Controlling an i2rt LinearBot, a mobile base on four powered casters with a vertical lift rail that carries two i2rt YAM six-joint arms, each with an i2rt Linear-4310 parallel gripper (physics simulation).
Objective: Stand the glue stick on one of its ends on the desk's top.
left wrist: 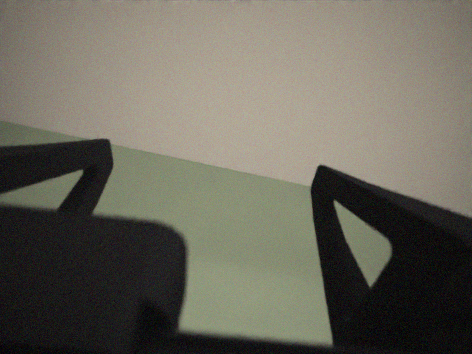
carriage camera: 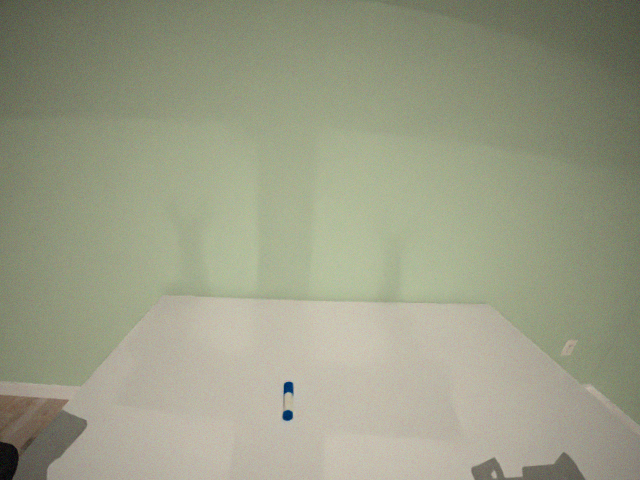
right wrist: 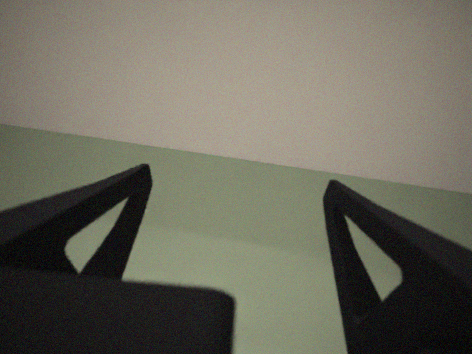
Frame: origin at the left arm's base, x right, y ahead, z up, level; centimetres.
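Seen in the pictures: left gripper, fingertip midpoint: [left wrist: 214,164]; right gripper, fingertip midpoint: [right wrist: 238,181].
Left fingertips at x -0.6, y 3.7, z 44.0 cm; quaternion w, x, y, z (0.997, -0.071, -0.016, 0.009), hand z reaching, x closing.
A point is followed by its place in that frame.
The glue stick [carriage camera: 288,401] @[x 26.5, y 39.8, z -21.0 cm], white in the middle with blue ends, lies on its side on the white desk [carriage camera: 361,361] @[x 47.7, y 58.8, z -23.4 cm], a little left of the picture's middle in the carriage camera, its length running from near to far. My left gripper [left wrist: 214,164] @[x -0.6, y 3.7, z 44.0 cm] is open and empty, its fingers wide apart and tilted up toward the wall and ceiling. My right gripper [right wrist: 238,181] @[x 63.7, y 4.0, z 44.1 cm] is open and empty too, tilted up in the same way. Neither gripper is near the glue stick, which does not show in the wrist views.
A green wall [carriage camera: 320,155] @[x 27.7, y 96.0, z 38.7 cm] stands right behind the desk's far edge. A dark piece of my left arm [carriage camera: 7,461] @[x 3.2, y 4.2, z 11.0 cm] shows at the bottom left corner. Grey shadows fall on the desk's near corners. A wall outlet [carriage camera: 569,347] @[x 181.0, y 112.4, z -54.6 cm] is at the right, and wooden floor [carriage camera: 31,418] @[x -109.1, y 67.2, z -95.4 cm] shows at the left.
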